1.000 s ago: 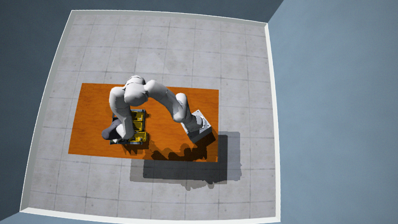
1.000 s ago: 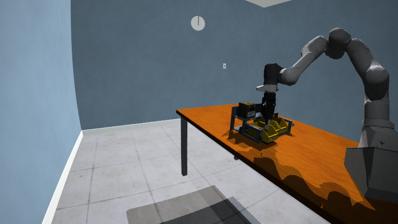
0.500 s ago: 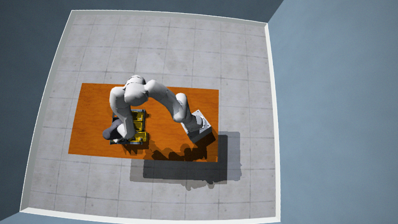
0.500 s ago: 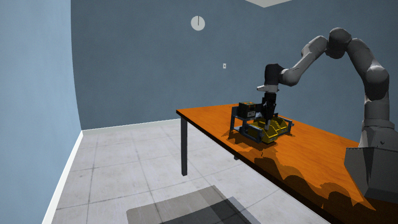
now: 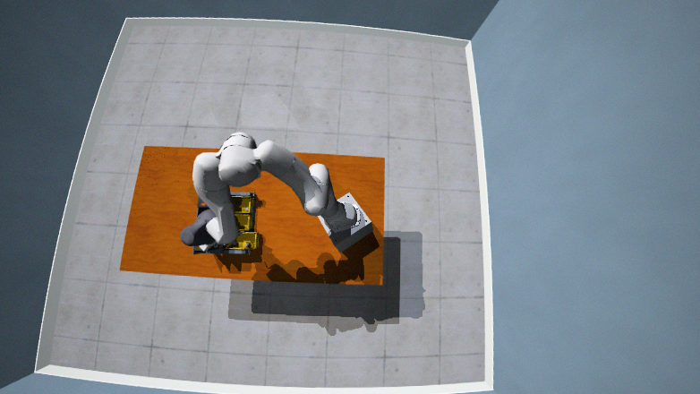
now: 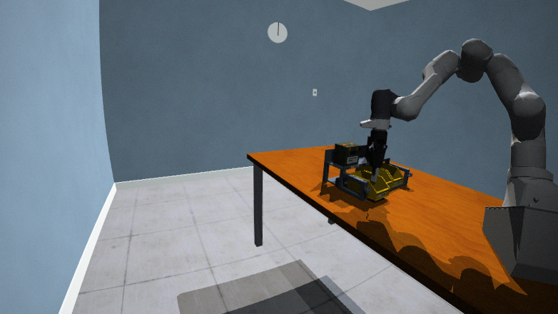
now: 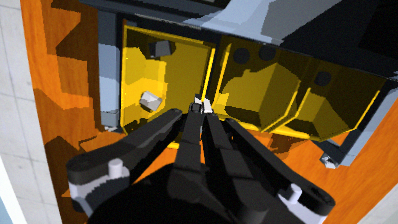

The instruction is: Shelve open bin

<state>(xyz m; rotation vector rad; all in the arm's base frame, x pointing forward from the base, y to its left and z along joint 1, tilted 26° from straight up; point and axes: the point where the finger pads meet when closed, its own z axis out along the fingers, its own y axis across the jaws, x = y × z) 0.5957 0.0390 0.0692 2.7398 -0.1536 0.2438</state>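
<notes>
The dark box is 150 mm ahead of my hand, 60 mm above it and 30 mm to the left of it.
</notes>
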